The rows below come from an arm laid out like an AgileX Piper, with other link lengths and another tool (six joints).
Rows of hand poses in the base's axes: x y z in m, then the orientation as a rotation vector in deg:
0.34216 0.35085 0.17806 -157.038 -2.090 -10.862
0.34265 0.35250 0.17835 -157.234 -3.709 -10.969
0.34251 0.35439 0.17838 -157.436 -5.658 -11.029
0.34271 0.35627 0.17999 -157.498 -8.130 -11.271
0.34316 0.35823 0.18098 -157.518 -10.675 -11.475
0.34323 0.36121 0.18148 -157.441 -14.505 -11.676
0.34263 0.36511 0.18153 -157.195 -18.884 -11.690
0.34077 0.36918 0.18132 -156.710 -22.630 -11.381
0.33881 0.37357 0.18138 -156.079 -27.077 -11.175
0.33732 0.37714 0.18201 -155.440 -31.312 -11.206
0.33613 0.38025 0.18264 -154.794 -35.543 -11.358
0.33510 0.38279 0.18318 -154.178 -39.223 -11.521
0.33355 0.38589 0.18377 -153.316 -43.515 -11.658
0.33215 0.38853 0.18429 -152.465 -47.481 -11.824
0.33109 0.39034 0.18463 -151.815 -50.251 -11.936
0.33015 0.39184 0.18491 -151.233 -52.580 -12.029
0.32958 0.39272 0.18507 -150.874 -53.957 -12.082
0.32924 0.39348 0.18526 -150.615 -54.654 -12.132
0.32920 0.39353 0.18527 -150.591 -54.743 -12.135
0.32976 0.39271 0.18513 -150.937 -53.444 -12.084
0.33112 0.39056 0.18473 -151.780 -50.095 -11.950
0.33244 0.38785 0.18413 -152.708 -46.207 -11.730
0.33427 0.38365 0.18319 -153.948 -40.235 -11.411
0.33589 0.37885 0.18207 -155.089 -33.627 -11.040
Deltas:
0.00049 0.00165 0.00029 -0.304 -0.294 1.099
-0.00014 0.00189 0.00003 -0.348 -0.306 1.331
0.00020 0.00188 0.00161 -0.284 -0.508 1.675
0.00045 0.00196 0.00099 -0.282 -0.493 1.730
0.00007 0.00298 0.00050 -0.383 -0.670 2.620
-0.00060 0.00390 0.00005 -0.379 -0.618 3.031
-0.00186 0.00407 -0.00021 -0.144 -0.300 2.668
-0.00196 0.00439 0.00006 -0.212 -0.479 3.147
-0.00149 0.00357 0.00063 -0.252 -0.628 2.963
-0.00119 0.00311 0.00063 -0.333 -0.728 2.932
-0.00103 0.00254 0.00054 -0.314 -0.664 2.546
-0.00155 0.00310 0.00059 -0.331 -0.737 2.994
-0.00140 0.00264 0.00052 -0.339 -0.722 2.760
-0.00106 0.00181 0.00034 -0.237 -0.505 1.934
-0.00094 0.00150 0.00028 -0.200 -0.427 1.630
-0.00057 0.00088 0.00016 -0.119 -0.252 0.966
-0.00034 0.00076 0.00019 0.009 -0.127 0.508
-0.00004 0.00005 0.00001 -0.008 -0.016 0.063
0.00056 -0.00082 -0.00014 0.111 0.240 -0.912
0.00136 -0.00215 -0.00040 0.289 0.616 -2.345
0.00132 -0.00271 -0.00060 0.294 0.746 -2.714
0.00183 -0.00420 -0.00094 0.464 1.123 -4.151
0.00162 -0.00480 -0.00112 0.502 1.238 -4.572

